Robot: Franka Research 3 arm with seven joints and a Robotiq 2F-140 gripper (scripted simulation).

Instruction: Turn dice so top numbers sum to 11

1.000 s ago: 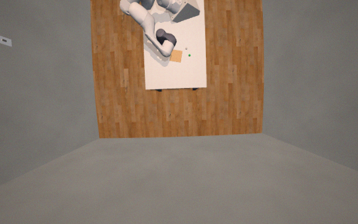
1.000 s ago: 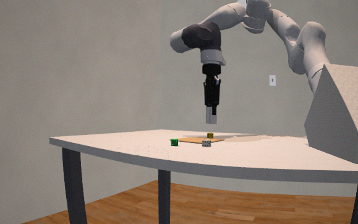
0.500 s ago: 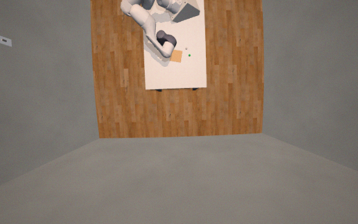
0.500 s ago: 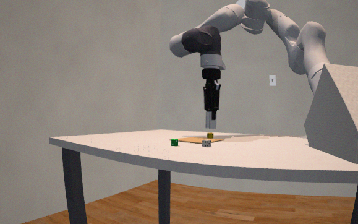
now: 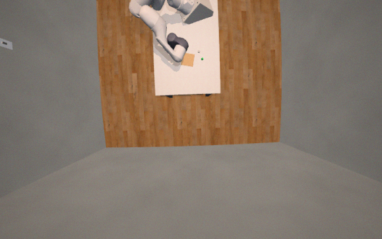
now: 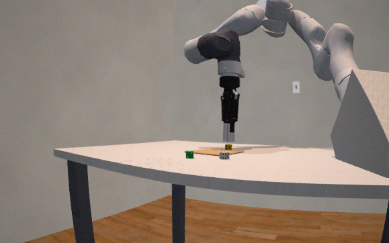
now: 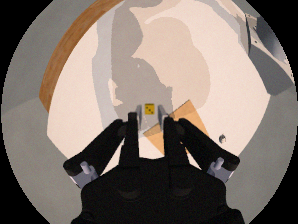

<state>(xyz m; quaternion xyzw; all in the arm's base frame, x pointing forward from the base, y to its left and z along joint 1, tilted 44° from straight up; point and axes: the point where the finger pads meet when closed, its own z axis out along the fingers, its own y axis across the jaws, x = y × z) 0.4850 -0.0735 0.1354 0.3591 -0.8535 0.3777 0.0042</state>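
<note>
The yellow die is 50 mm below my hand. From my hand the other things lie so: white die 70 mm behind, 250 mm to the left, 50 mm below; then green die 20 mm ahead, 280 mm to the left, 50 mm below; then tan mat 10 mm ahead, 110 mm to the left, 60 mm below.
</note>
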